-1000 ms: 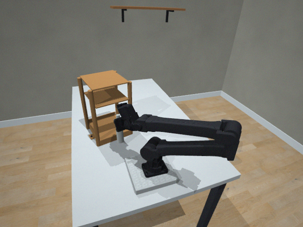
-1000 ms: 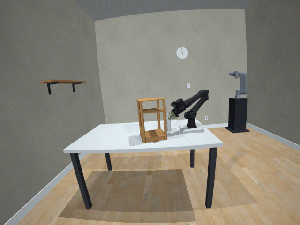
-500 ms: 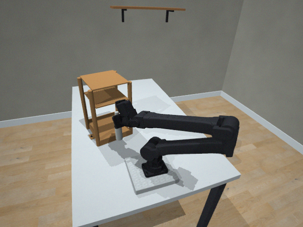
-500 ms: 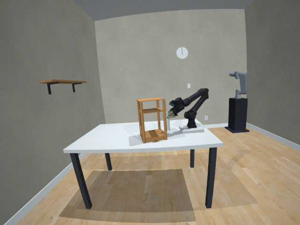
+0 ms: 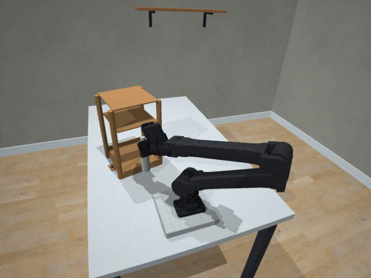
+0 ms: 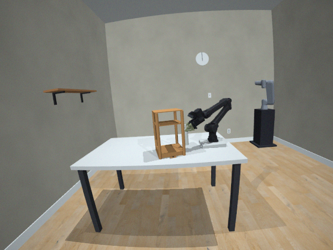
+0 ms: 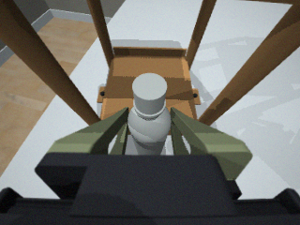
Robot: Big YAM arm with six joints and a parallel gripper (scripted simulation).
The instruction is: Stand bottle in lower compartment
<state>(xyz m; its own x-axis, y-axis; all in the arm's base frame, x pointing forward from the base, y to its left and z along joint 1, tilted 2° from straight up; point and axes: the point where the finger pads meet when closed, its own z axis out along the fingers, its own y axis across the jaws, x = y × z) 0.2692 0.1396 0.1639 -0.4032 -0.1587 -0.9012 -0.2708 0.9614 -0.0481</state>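
Right now the shelving unit is 150 mm ahead of my hand and 40 mm to the left of it. The rest, counted from my hand: bottle 20 mm below.
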